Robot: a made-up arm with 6 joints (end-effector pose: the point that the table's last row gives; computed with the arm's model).
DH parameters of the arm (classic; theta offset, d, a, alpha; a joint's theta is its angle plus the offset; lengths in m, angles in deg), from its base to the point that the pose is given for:
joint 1: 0 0.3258 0 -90
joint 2: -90 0 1.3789 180
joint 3: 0 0 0 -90
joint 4: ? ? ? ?
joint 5: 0 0.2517 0 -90
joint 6: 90 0 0 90
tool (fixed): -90 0 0 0
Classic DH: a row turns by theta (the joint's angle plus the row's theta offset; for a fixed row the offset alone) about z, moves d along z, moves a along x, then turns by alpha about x.
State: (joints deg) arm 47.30 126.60 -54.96 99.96 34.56 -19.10
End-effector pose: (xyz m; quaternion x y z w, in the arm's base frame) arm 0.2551 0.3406 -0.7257 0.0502 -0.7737 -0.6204 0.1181
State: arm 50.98 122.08 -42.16 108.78 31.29 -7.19
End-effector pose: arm 0.3030 0.5027 -0.8198 0.1389 -0.5800 -0.7923 0.1284
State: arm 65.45 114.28 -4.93 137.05 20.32 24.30
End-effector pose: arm 0.2795 1.0554 -0.9160 0.3545 0.1230 -0.8565 0.3543
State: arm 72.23 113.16 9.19 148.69 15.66 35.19
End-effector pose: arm 0.1710 1.2381 -0.9053 0.3774 0.3650 -0.7094 0.4703
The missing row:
joint 4: 0 -0.6772 0 90
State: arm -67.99 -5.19 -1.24 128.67 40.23 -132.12
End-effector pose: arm 0.3472 -0.4392 1.9417 0.1224 0.1471 -0.3109 0.9310
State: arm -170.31 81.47 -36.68 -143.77 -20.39 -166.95
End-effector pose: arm -0.8658 -0.3538 0.0034 0.6607 0.2370 -0.5750 0.4203
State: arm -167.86 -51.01 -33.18 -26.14 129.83 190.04
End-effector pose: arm 0.3368 0.3036 1.2952 -0.2374 -0.3081 0.1985 0.8996
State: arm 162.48 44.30 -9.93 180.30 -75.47 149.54
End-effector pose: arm -1.3706 0.1687 0.7624 0.2143 0.2271 0.9453 0.0944
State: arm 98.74 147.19 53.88 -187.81 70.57 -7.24
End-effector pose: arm -0.3592 0.6957 -1.5112 0.1457 0.0534 -0.6987 0.6984
